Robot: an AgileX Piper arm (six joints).
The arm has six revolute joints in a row. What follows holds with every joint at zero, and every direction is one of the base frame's.
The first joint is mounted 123 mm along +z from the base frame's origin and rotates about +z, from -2.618 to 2.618 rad.
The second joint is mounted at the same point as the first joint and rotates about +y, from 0 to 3.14 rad.
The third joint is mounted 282.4 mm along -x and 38.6 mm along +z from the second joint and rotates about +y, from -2.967 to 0 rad.
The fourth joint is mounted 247.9 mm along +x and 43.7 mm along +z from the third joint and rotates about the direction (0.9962, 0, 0.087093), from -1.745 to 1.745 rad.
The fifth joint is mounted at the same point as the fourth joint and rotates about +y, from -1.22 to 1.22 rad.
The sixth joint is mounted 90.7 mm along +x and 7.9 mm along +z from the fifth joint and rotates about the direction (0.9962, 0, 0.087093), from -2.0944 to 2.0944 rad.
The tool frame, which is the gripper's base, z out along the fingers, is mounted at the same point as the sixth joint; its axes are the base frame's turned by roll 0, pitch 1.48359 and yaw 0 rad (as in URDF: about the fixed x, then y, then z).
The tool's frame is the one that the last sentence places.
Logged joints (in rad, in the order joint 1, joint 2, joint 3, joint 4, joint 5, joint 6), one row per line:
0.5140 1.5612 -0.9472 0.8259 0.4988 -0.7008
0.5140 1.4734 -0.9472 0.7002 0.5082 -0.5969
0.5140 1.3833 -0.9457 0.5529 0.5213 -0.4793
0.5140 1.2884 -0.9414 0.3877 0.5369 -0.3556
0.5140 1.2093 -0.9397 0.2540 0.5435 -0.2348
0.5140 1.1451 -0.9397 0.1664 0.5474 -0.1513
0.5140 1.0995 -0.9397 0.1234 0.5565 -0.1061
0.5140 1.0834 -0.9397 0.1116 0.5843 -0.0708
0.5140 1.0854 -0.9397 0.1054 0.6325 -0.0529
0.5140 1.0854 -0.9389 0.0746 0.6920 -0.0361
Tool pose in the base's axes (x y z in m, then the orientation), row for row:
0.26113 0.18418 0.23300 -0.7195 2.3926 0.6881
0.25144 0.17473 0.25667 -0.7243 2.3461 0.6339
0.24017 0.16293 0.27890 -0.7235 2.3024 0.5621
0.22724 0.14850 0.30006 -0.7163 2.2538 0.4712
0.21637 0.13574 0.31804 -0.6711 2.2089 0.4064
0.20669 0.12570 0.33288 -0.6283 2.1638 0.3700
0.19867 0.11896 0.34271 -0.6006 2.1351 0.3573
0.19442 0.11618 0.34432 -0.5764 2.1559 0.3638
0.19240 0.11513 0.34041 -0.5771 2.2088 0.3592
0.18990 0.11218 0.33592 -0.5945 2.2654 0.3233
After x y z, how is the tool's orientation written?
As a rotation vector, in radians.
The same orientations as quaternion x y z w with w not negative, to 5 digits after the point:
-0.26720 0.88855 0.25554 0.27161
-0.27262 0.88306 0.23860 0.29825
-0.27605 0.87846 0.21446 0.32574
-0.27747 0.87305 0.18253 0.35705
-0.26383 0.86840 0.15977 0.38827
-0.25022 0.86172 0.14735 0.41607
-0.24102 0.85680 0.14338 0.43273
-0.23061 0.86256 0.14555 0.42617
-0.22849 0.87453 0.14222 0.40345
-0.23270 0.88671 0.12654 0.37893

